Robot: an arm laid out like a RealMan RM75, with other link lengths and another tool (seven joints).
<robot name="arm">
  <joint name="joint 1" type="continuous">
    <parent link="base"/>
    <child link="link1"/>
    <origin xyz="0 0 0.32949" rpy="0 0 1.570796"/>
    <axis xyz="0 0 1"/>
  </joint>
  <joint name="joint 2" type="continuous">
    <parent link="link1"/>
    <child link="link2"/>
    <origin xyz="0 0 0" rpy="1.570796 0 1.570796"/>
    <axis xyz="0 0 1"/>
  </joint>
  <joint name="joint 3" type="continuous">
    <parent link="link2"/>
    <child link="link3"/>
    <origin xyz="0 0.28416 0" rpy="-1.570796 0 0"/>
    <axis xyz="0 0 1"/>
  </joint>
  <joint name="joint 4" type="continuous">
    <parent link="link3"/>
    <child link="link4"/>
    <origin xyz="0 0 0" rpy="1.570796 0 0"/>
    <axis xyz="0 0 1"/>
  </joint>
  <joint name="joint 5" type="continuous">
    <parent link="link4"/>
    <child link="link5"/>
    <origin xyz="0 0.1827 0" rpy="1.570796 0 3.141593"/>
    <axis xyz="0 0 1"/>
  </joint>
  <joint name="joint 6" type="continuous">
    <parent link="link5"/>
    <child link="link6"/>
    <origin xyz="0 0 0" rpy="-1.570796 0 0"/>
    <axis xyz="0 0 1"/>
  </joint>
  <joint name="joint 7" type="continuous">
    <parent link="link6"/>
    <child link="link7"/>
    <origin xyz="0 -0.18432 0" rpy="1.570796 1.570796 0"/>
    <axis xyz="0 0 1"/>
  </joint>
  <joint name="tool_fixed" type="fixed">
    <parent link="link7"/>
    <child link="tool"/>
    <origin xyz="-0.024 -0.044 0.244" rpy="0.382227 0 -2.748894"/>
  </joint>
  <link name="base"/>
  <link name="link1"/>
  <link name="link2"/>
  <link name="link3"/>
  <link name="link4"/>
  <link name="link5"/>
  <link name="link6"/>
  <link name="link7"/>
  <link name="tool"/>
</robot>
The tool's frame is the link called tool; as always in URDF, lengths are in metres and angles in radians. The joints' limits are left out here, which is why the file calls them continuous.
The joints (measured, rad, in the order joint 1, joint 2, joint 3, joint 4, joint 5, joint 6, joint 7), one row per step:
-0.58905 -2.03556 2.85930 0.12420 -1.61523 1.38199 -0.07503
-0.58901 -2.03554 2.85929 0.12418 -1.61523 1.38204 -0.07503
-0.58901 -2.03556 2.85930 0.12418 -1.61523 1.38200 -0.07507
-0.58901 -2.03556 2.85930 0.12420 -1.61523 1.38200 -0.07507
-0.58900 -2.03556 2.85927 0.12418 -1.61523 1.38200 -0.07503
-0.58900 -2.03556 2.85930 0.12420 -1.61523 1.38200 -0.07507
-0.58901 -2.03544 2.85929 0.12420 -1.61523 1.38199 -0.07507
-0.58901 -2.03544 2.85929 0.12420 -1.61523 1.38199 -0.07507
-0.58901 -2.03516 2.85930 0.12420 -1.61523 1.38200 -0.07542
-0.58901 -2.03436 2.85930 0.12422 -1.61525 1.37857 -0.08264
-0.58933 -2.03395 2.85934 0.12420 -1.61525 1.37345 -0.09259
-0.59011 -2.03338 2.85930 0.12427 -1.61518 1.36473 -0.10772
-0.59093 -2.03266 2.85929 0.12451 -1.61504 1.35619 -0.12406
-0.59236 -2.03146 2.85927 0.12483 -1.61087 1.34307 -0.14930
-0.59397 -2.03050 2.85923 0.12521 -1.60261 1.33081 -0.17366
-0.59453 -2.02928 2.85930 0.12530 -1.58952 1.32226 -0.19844
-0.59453 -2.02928 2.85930 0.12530 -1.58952 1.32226 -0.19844
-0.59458 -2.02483 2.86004 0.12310 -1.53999 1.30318 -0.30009
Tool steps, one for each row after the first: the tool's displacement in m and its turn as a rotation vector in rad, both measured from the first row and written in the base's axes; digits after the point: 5 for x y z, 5 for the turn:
-0.00002 -0.00001 0.00003 0.00006 0.00003 0.00001
-0.00002 -0.00001 0.00001 0.00000 -0.00002 0.00003
-0.00002 -0.00001 0.00000 0.00000 -0.00004 0.00003
-0.00004 -0.00001 0.00002 0.00004 0.00000 0.00006
-0.00003 -0.00001 0.00000 0.00000 -0.00004 0.00004
-0.00005 0.00000 0.00007 0.00006 0.00006 0.00004
-0.00005 0.00000 0.00007 0.00006 0.00006 0.00004
-0.00007 0.00003 0.00022 0.00012 -0.00004 -0.00004
-0.00099 0.00038 -0.00035 -0.00348 -0.00614 0.00140
-0.00207 0.00089 -0.00164 -0.00908 -0.01505 0.00337
-0.00379 0.00179 -0.00387 -0.01813 -0.02874 0.00686
-0.00535 0.00266 -0.00605 -0.02737 -0.04360 0.00995
-0.00670 0.00386 -0.01061 -0.04406 -0.06447 0.01263
-0.00670 0.00476 -0.01640 -0.06283 -0.08269 0.01279
-0.00513 0.00484 -0.02260 -0.08259 -0.09836 0.00889
-0.00513 0.00484 -0.02260 -0.08259 -0.09836 0.00889
0.00325 0.00281 -0.04218 -0.15146 -0.16298 -0.01190

